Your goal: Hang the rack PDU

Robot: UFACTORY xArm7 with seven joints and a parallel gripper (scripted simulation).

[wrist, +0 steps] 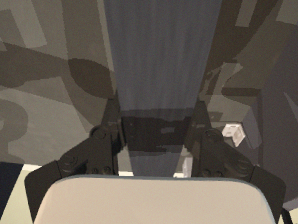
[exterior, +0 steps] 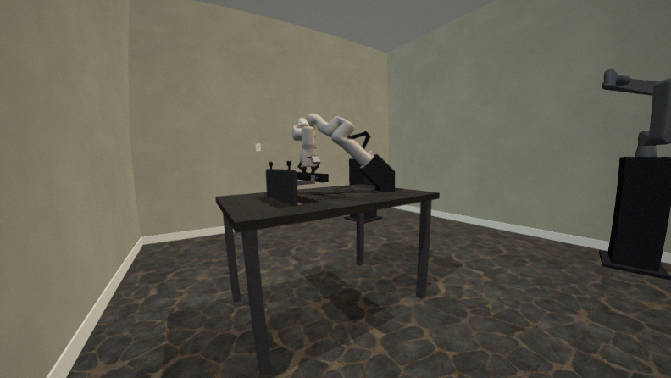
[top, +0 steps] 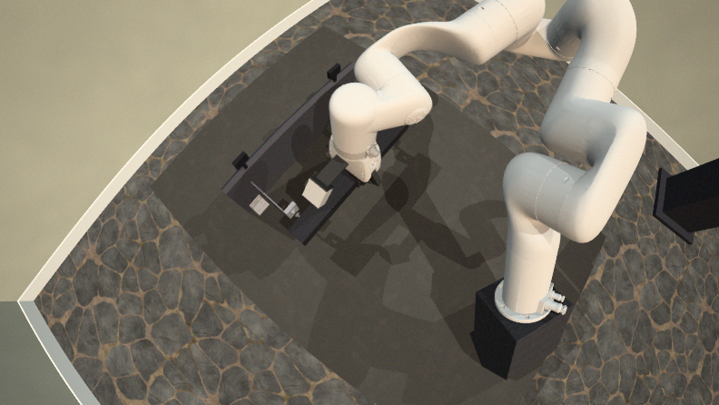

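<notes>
My gripper is now 2 cm short of the rack PDU and 1 cm above it. Also, from my hand: dark mounting panel (19 cm ahead, 5 cm below, 2 cm to the right).
</notes>
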